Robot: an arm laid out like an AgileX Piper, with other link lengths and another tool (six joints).
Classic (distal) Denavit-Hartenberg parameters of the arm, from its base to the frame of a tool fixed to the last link. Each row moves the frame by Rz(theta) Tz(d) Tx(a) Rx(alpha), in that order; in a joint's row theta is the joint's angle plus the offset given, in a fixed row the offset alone. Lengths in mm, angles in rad.
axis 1: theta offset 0  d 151.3  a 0  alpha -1.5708
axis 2: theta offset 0.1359  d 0  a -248  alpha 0
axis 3: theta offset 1.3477  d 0  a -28.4  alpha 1.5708
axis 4: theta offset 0  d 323.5  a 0  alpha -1.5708
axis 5: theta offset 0  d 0  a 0  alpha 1.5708
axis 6: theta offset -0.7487  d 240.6  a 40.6  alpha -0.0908
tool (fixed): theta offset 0  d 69.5  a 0  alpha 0
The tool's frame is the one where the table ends.
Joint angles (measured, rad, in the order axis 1, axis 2, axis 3, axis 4, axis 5, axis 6), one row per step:
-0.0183, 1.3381, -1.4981, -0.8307, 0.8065, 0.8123
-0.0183, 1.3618, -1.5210, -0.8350, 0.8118, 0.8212
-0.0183, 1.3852, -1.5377, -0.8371, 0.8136, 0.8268
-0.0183, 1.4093, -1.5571, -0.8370, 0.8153, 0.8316
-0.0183, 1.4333, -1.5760, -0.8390, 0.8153, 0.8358
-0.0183, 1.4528, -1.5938, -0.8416, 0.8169, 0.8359
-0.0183, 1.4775, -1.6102, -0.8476, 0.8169, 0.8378
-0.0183, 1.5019, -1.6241, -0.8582, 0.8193, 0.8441
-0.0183, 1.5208, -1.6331, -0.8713, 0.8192, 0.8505
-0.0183, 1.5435, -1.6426, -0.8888, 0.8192, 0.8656
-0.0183, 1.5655, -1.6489, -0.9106, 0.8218, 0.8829
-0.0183, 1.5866, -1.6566, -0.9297, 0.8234, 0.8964
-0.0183, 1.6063, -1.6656, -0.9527, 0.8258, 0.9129
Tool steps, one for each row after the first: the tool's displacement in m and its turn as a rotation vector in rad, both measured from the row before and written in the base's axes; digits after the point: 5 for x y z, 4 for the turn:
0.00461, -0.00129, -0.00034, 0.0038, -0.0005, -0.0076
0.00523, -0.00053, -0.00327, 0.0028, 0.0048, -0.0035
0.00555, -0.00016, -0.00269, 0.0042, 0.0032, -0.0027
0.00578, -0.00033, -0.00235, 0.0014, 0.0028, -0.0018
0.00432, -0.00075, -0.00076, -0.0021, 0.0028, -0.0018
0.00563, -0.00110, -0.00353, -0.0042, 0.0073, -0.0019
0.00477, -0.00207, -0.00450, -0.0050, 0.0087, -0.0061
0.00386, -0.00212, -0.00330, -0.0078, 0.0064, -0.0047
0.00456, -0.00259, -0.00458, -0.0056, 0.0048, -0.0083
0.00351, -0.00354, -0.00557, -0.0079, 0.0076, -0.0115
0.00364, -0.00301, -0.00462, -0.0085, 0.0067, -0.0088
0.00315, -0.00359, -0.00260, -0.0102, 0.0025, -0.0108

